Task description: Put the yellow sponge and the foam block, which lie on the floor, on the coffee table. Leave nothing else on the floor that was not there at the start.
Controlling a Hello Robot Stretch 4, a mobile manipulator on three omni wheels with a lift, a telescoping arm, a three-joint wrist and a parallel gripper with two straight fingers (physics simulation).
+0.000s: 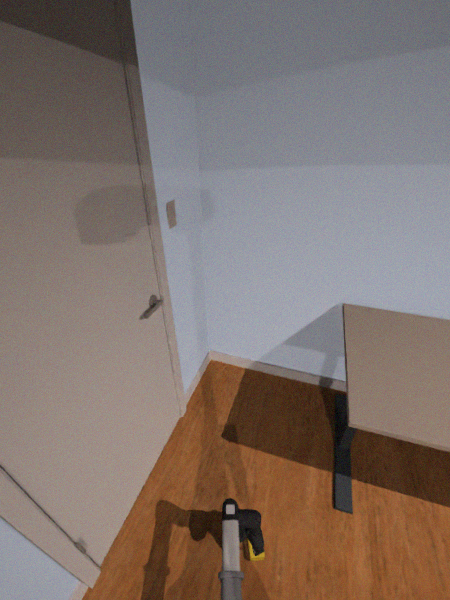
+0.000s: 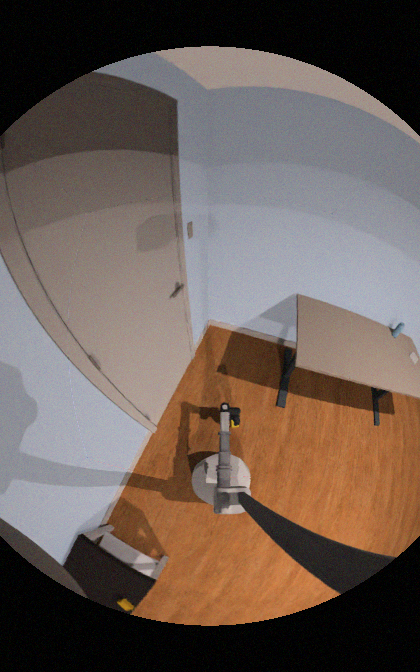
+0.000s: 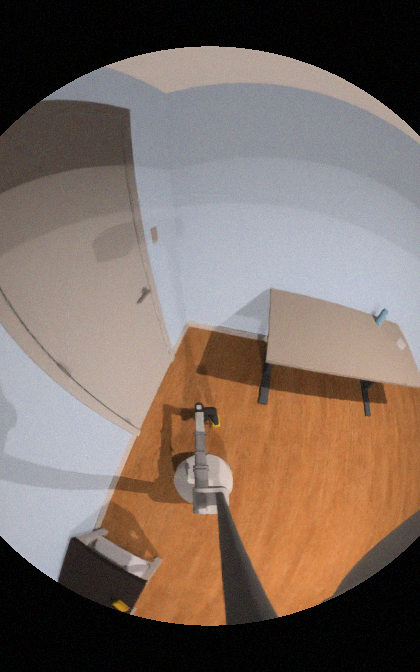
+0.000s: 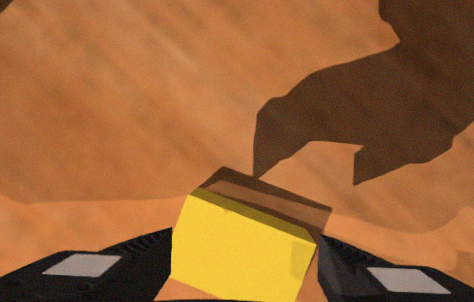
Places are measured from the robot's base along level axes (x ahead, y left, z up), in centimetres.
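Where they show: gripper, fingertip midpoint: [image 4: 244, 253].
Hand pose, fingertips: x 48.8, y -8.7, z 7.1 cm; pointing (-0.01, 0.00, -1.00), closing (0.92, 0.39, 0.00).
After its pixels a point has its place.
A yellow block [image 4: 238, 246] {x 48.9, y -10.1, z 1.7 cm} [image 1: 256, 553] [image 2: 233, 425] [image 3: 217, 424] lies on the wooden floor; I cannot tell whether it is the sponge or the foam block. My gripper [image 4: 242, 254] {x 48.8, y -8.7, z 7.1 cm} [image 1: 251, 538] {x 48.8, y -8.7, z 7.1 cm} [image 2: 232, 417] [image 3: 212, 417] is open and low over the floor, with one black finger on each side of the block, not closed on it. The dark coffee table [image 2: 100, 575] [image 3: 90, 570] stands behind my base by the wall. A small yellow item [image 2: 125, 605] [image 3: 120, 606] lies on it.
A tan desk [image 1: 396, 375] {x 82.9, y -66.4, z 69.3 cm} [image 2: 345, 345] [image 3: 325, 335] on dark legs stands to the right, with a blue cylinder [image 2: 397, 329] [image 3: 381, 316] on its far end. A door [image 1: 80, 321] {x 73.6, y 44.4, z 104.3 cm} is close on the left. Walls meet ahead in a corner.
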